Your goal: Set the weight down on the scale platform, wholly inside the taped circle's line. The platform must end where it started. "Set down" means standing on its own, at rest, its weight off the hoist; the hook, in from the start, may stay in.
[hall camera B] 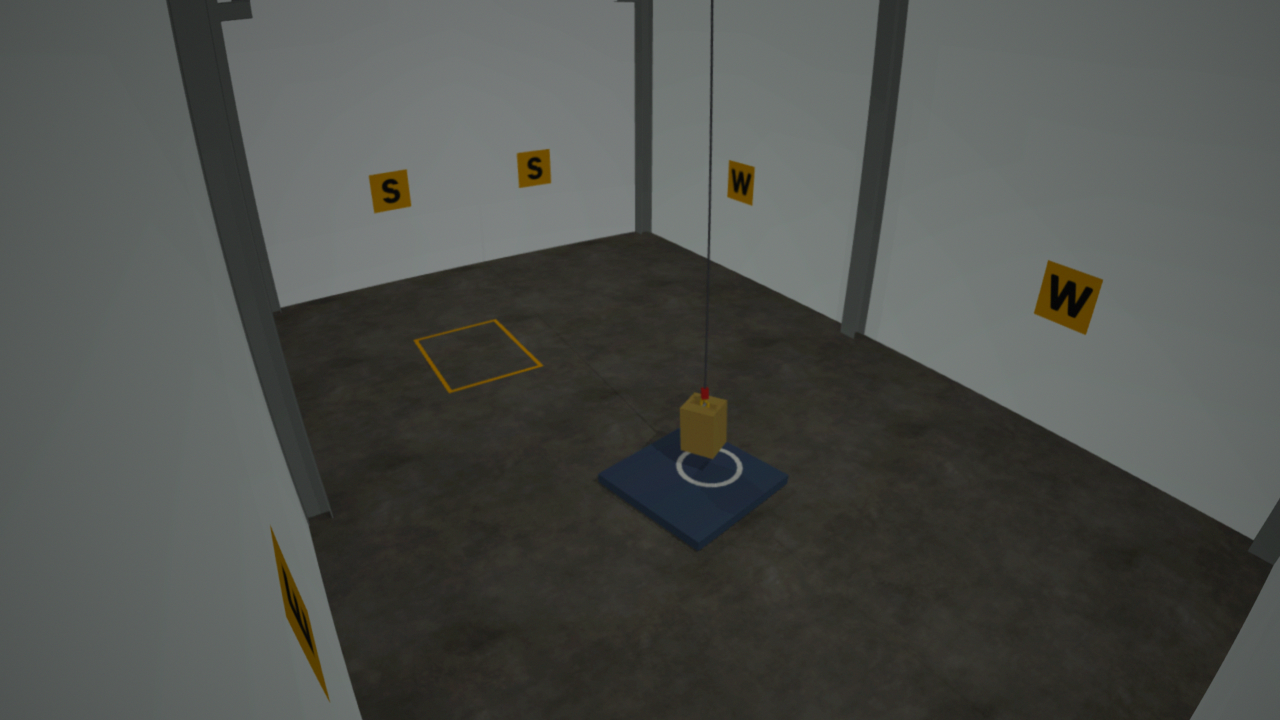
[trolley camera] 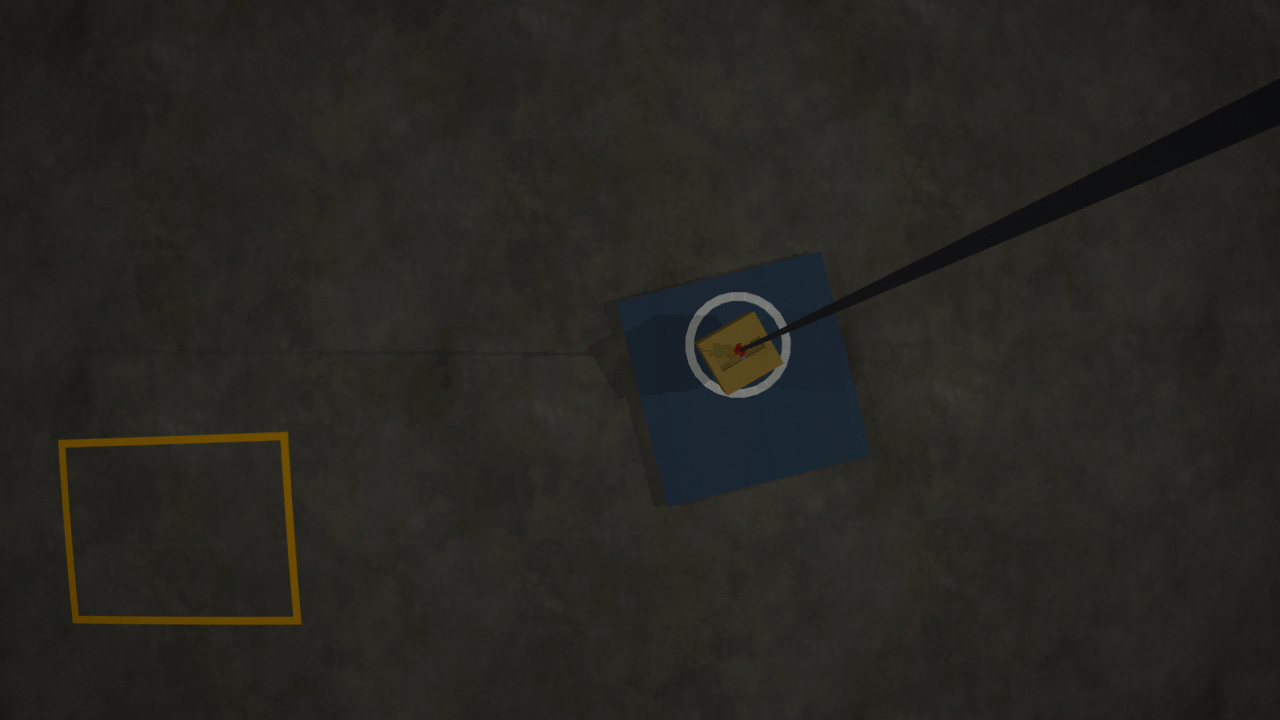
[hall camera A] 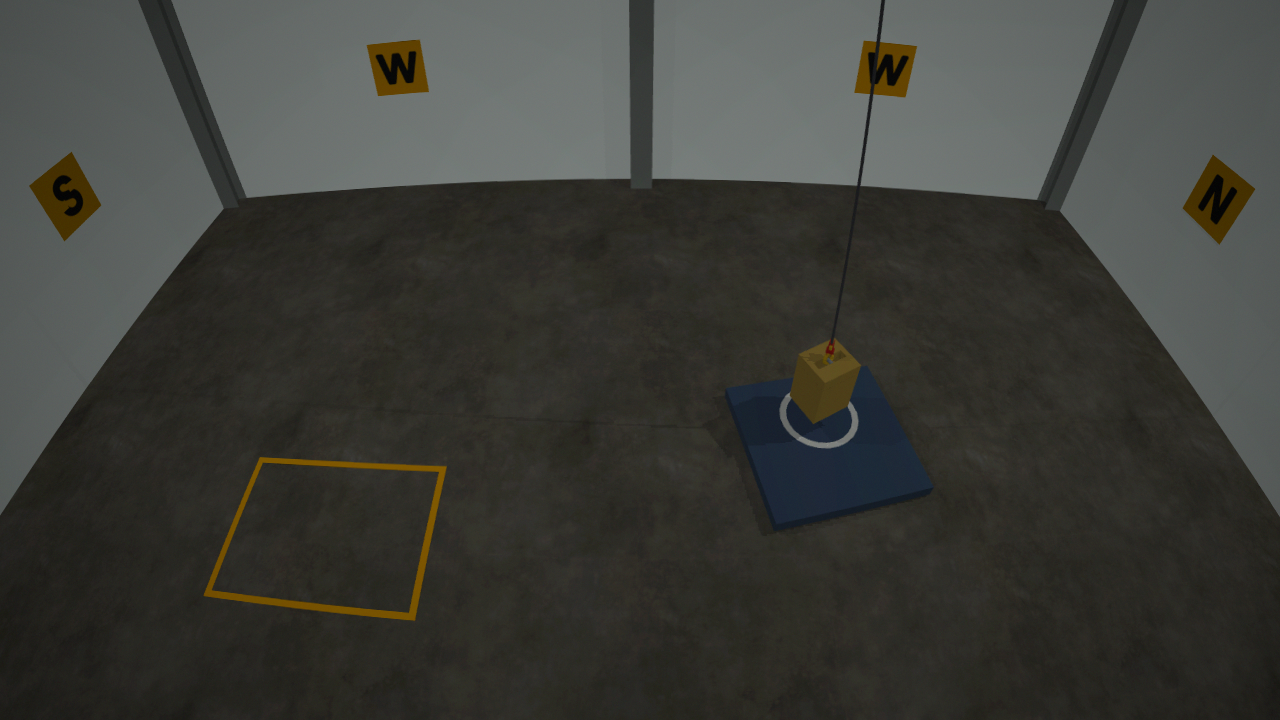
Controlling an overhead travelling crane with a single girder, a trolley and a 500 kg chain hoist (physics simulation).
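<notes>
The weight, a yellow block (hall camera A: 824, 394) (hall camera B: 702, 431) (trolley camera: 760, 368), hangs upright and turned a little above the blue scale platform (hall camera A: 850, 483) (hall camera B: 693, 517) (trolley camera: 760, 447). A dark shadow shows under it. The white taped circle (hall camera A: 821, 445) (hall camera B: 709, 484) (trolley camera: 690, 344) lies on the platform; the weight hides its back part in both hall views. In the trolley view the weight overlaps the circle's lower right line. My red hook (hall camera A: 830, 348) (hall camera B: 704, 393) (trolley camera: 740, 350) is in the top of the weight. The gap under the weight looks small; its exact height is unclear.
The chain (hall camera A: 857, 188) (hall camera B: 708, 223) (trolley camera: 1029, 215) runs up from the hook, slanting in hall camera A. A yellow rectangle (hall camera A: 353, 463) (hall camera B: 495, 377) (trolley camera: 179, 439) is marked on the floor. White walls with lettered signs and grey columns (hall camera A: 640, 89) (hall camera B: 875, 170) stand around.
</notes>
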